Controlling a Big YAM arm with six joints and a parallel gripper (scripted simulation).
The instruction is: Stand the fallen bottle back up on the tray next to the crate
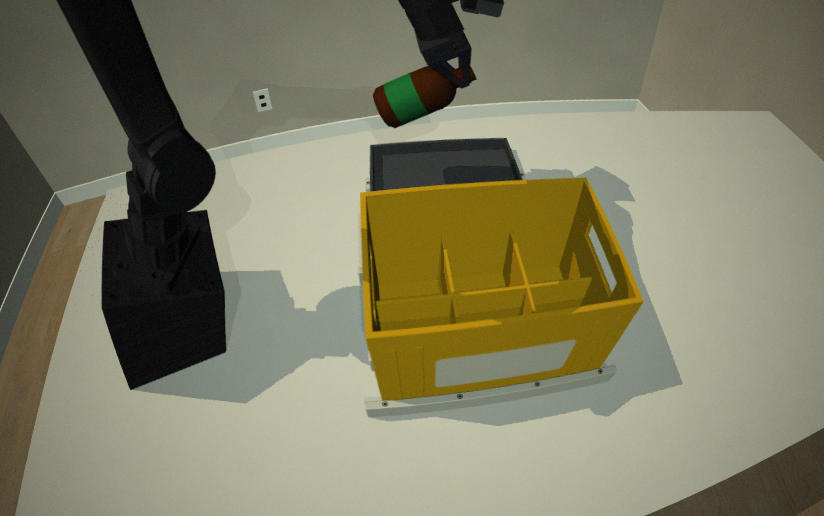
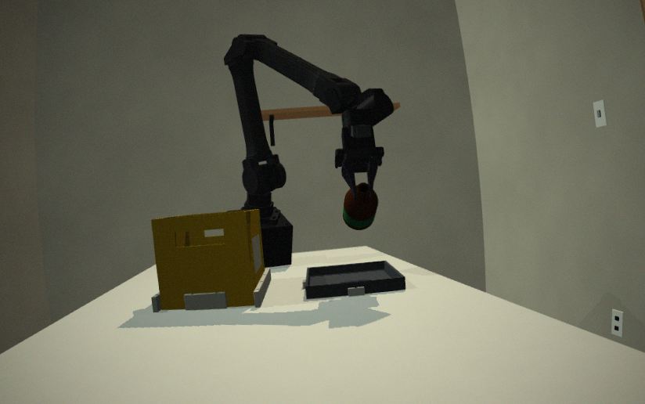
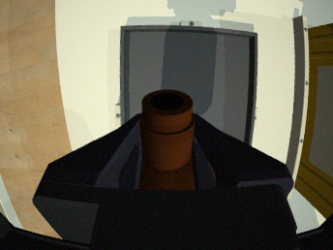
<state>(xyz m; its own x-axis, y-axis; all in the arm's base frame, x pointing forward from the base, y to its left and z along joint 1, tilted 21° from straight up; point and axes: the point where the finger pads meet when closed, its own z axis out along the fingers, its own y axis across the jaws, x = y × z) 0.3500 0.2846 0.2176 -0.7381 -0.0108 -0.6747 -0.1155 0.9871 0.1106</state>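
The bottle lies 50 mm behind my hand, 20 mm below it and 10 mm to the right of it. The rest, counted from my hand: tray: 180 mm below, 40 mm to the right, 20 mm behind; then yellow crate: 320 mm to the right, 110 mm below, 30 mm ahead.
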